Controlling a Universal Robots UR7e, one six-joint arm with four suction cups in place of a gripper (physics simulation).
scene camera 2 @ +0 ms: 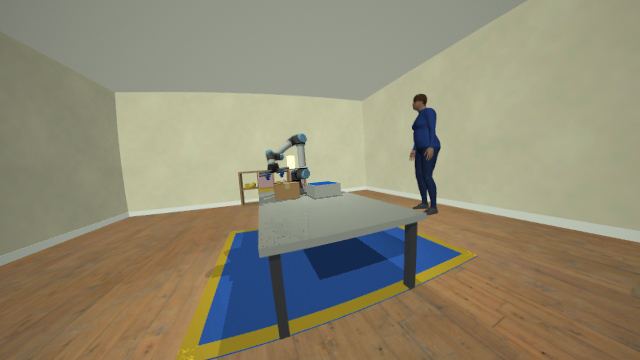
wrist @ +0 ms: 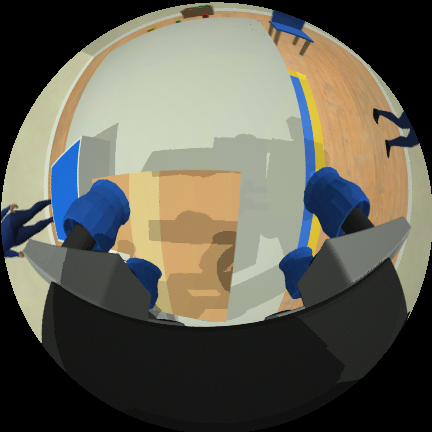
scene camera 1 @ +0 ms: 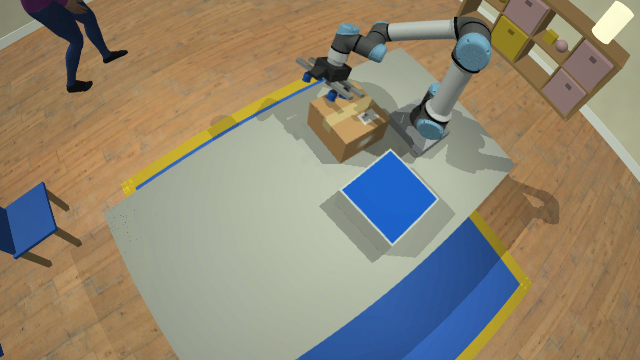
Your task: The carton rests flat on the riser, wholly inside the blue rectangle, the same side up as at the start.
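Observation:
A brown carton (scene camera 1: 350,132) (scene camera 2: 287,191) (wrist: 195,195) with pale tape and a white label on top sits on the table beside the riser. The riser (scene camera 1: 361,219) (scene camera 2: 324,190) (wrist: 95,160) is a low grey box. The blue rectangle (scene camera 1: 390,197) (scene camera 2: 322,183) (wrist: 66,185) covers most of its top, with a pale border, and bears no carton. My gripper (scene camera 1: 320,86) (scene camera 2: 275,175) (wrist: 220,240) is open, holding nothing, with four blue cups pointing down. It hangs above the carton's top, offset to the side away from the riser. In the wrist view, the right cups lie beyond the carton's edge.
The grey table (scene camera 1: 225,225) (scene camera 2: 330,217) (wrist: 200,90) bears the carton, riser and arm base (scene camera 1: 417,142). The base stands close beside the carton. A blue chair (scene camera 1: 30,220), a shelf unit (scene camera 1: 530,82) and people (scene camera 1: 65,40) (scene camera 2: 425,135) are off the table.

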